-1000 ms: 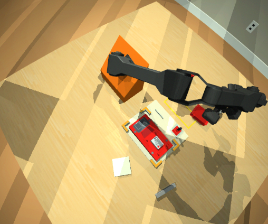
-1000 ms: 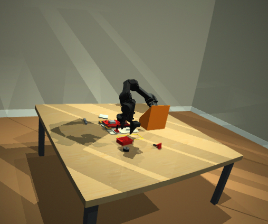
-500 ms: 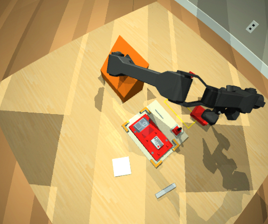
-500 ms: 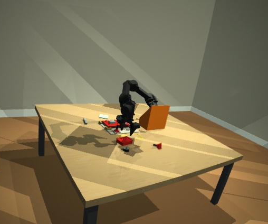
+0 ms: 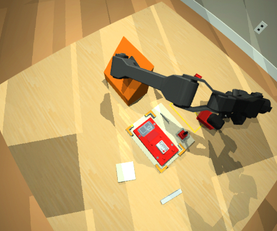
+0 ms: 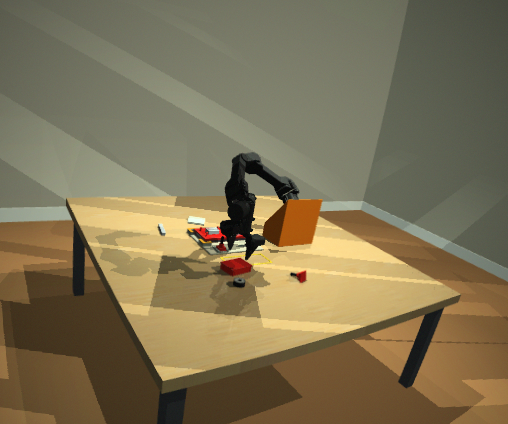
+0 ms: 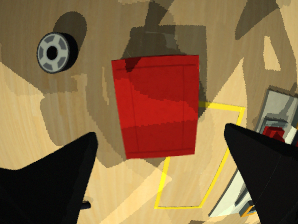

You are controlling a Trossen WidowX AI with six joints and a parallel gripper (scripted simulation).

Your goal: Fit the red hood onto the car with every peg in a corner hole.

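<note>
Now: the red hood 4 cm below my gripper tip. From my gripper tip the other things lie so: grey bar: 37 cm to the right, 18 cm ahead, 5 cm below; then grey engine block: 28 cm to the right, 4 cm below, 2 cm behind; then black wheel: 11 cm to the left, 5 cm below, 4 cm ahead.
</note>
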